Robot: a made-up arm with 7 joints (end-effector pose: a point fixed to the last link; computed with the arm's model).
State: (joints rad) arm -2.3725 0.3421 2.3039 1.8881 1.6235 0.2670 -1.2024
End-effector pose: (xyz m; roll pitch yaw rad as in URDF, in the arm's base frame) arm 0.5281 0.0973 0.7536 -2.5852 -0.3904 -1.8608
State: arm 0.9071 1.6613 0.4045 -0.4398 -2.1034 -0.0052 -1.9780
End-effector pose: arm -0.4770 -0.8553 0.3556 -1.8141 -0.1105 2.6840
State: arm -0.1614 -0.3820 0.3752 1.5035 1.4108 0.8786 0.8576
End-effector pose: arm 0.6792 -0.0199 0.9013 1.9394 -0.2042 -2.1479
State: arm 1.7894 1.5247 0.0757 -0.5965 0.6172 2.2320 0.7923
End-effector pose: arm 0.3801 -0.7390 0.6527 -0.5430 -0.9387 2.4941
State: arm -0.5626 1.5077 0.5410 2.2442 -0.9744 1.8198 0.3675
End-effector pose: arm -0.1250 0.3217 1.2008 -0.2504 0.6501 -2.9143
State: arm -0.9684 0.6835 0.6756 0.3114 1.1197 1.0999 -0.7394
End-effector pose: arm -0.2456 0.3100 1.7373 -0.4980 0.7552 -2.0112
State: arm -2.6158 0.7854 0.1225 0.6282 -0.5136 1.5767 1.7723
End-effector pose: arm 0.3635 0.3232 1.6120 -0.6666 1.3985 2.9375
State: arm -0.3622 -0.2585 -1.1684 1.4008 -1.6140 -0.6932 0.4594
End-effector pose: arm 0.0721 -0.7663 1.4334 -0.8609 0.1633 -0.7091
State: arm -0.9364 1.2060 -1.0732 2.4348 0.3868 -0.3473 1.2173
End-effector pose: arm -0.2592 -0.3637 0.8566 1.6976 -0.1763 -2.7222
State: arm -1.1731 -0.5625 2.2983 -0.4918 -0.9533 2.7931 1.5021
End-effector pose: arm -0.0821 -0.6191 1.3421 0.8640 0.1702 0.2958
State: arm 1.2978 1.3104 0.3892 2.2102 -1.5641 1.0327 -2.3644
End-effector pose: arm -0.2723 0.0249 1.2658 2.2825 0.7441 -2.0626
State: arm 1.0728 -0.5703 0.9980 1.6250 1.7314 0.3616 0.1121
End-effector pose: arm -0.2591 0.5873 0.8599 2.2824 0.4464 0.0409
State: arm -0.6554 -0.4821 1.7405 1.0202 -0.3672 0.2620 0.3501
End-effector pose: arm 0.5587 0.1255 1.5412 -2.3134 -0.7820 -2.0959
